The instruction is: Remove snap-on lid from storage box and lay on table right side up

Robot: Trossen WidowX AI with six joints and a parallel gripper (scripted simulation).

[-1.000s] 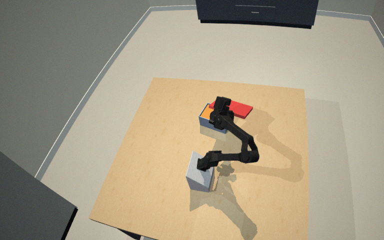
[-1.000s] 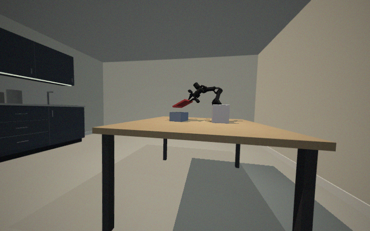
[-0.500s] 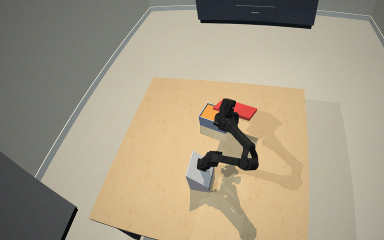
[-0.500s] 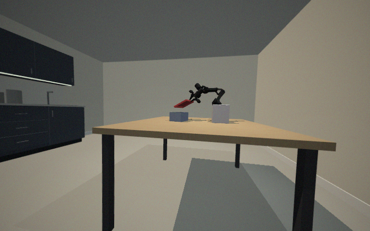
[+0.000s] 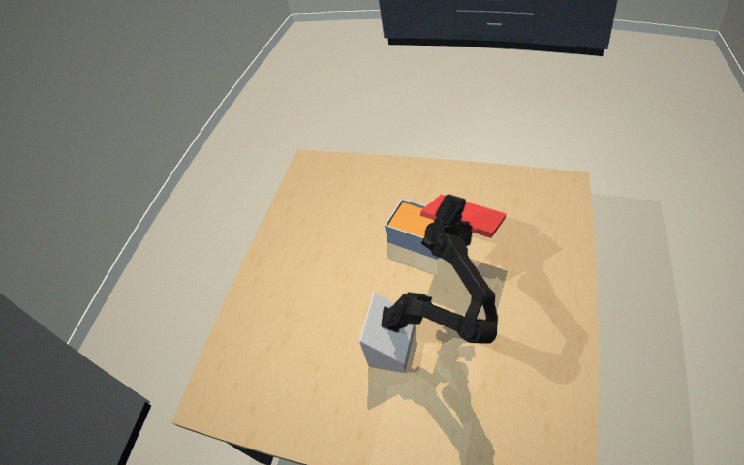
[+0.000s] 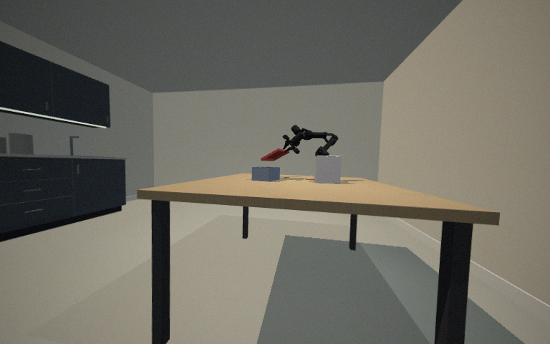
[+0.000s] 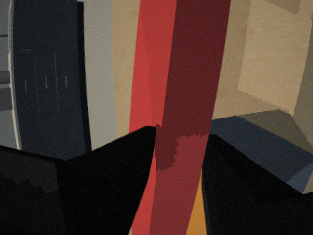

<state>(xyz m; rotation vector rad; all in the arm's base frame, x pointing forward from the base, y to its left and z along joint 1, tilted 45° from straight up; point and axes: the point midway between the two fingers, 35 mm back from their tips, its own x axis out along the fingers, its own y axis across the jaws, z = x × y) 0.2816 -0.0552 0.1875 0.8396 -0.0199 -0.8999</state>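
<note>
The red lid lies 7 cm ahead of my gripper tip, 3 cm below it and 2 cm to the right of it. Also, from my gripper tip: storage box 18 cm below, 14 cm to the left, 12 cm ahead.
</note>
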